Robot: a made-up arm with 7 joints. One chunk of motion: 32 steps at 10 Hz.
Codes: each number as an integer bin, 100 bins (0 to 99) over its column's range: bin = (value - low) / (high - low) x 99, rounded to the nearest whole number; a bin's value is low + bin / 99 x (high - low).
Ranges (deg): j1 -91.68..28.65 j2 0..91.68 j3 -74.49..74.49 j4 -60.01..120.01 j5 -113..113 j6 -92.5..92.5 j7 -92.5..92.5
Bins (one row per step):
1: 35 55 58 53 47 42 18
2: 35 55 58 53 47 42 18
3: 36 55 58 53 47 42 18
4: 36 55 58 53 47 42 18
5: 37 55 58 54 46 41 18
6: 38 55 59 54 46 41 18
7: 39 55 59 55 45 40 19
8: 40 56 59 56 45 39 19
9: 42 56 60 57 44 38 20
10: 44 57 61 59 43 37 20
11: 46 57 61 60 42 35 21
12: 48 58 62 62 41 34 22
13: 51 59 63 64 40 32 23
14: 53 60 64 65 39 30 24
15: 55 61 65 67 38 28 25
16: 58 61 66 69 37 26 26
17: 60 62 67 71 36 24 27
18: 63 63 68 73 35 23 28
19: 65 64 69 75 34 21 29
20: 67 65 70 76 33 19 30
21: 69 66 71 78 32 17 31
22: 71 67 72 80 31 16 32
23: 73 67 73 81 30 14 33
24: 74 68 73 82 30 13 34
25: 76 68 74 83 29 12 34
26: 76 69 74 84 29 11 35
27: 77 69 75 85 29 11 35
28: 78 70 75 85 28 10 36
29: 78 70 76 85 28 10 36
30: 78 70 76 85 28 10 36
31: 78 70 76 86 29 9 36
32: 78 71 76 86 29 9 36
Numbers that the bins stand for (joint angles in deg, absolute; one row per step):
1: -49.14 50.93 12.79 36.36 -5.71 -14.02 -58.86
2: -49.14 50.93 12.79 36.36 -5.71 -14.02 -58.86
3: -47.92 50.93 12.79 36.36 -5.71 -14.02 -58.86
4: -47.92 50.93 12.79 36.36 -5.71 -14.02 -58.86
5: -46.71 50.93 12.79 38.18 -7.99 -15.88 -58.86
6: -45.49 50.93 14.30 38.18 -7.99 -15.88 -58.86
7: -44.28 50.93 14.30 40.00 -10.27 -17.75 -56.99
8: -43.06 51.86 14.30 41.82 -10.27 -19.62 -56.99
9: -40.63 51.86 15.80 43.64 -12.56 -21.49 -55.13
10: -38.20 52.79 17.31 47.27 -14.84 -23.36 -55.13
11: -35.77 52.79 17.31 49.09 -17.12 -27.10 -53.26
12: -33.34 53.71 18.81 52.73 -19.40 -28.96 -51.39
13: -29.69 54.64 20.32 56.37 -21.69 -32.70 -49.52
14: -27.26 55.56 21.82 58.18 -23.97 -36.44 -47.65
15: -24.83 56.49 23.33 61.82 -26.25 -40.18 -45.78
16: -21.18 56.49 24.83 65.46 -28.54 -43.91 -43.91
17: -18.75 57.42 26.33 69.10 -30.82 -47.65 -42.05
18: -15.11 58.34 27.84 72.73 -33.10 -49.52 -40.18
19: -12.68 59.27 29.34 76.37 -35.38 -53.26 -38.31
20: -10.24 60.19 30.85 78.19 -37.67 -56.99 -36.44
21: -7.81 61.12 32.35 81.82 -39.95 -60.73 -34.57
22: -5.38 62.05 33.86 85.46 -42.23 -62.60 -32.70
23: -2.95 62.05 35.36 87.28 -44.52 -66.34 -30.83
24: -1.74 62.97 35.36 89.10 -44.52 -68.21 -28.96
25: 0.69 62.97 36.87 90.92 -46.80 -70.08 -28.96
26: 0.69 63.90 36.87 92.73 -46.80 -71.94 -27.10
27: 1.91 63.90 38.37 94.55 -46.80 -71.94 -27.10
28: 3.13 64.82 38.37 94.55 -49.08 -73.81 -25.23
29: 3.13 64.82 39.88 94.55 -49.08 -73.81 -25.23
30: 3.13 64.82 39.88 94.55 -49.08 -73.81 -25.23
31: 3.13 64.82 39.88 96.37 -46.80 -75.68 -25.23
32: 3.13 65.75 39.88 96.37 -46.80 -75.68 -25.23

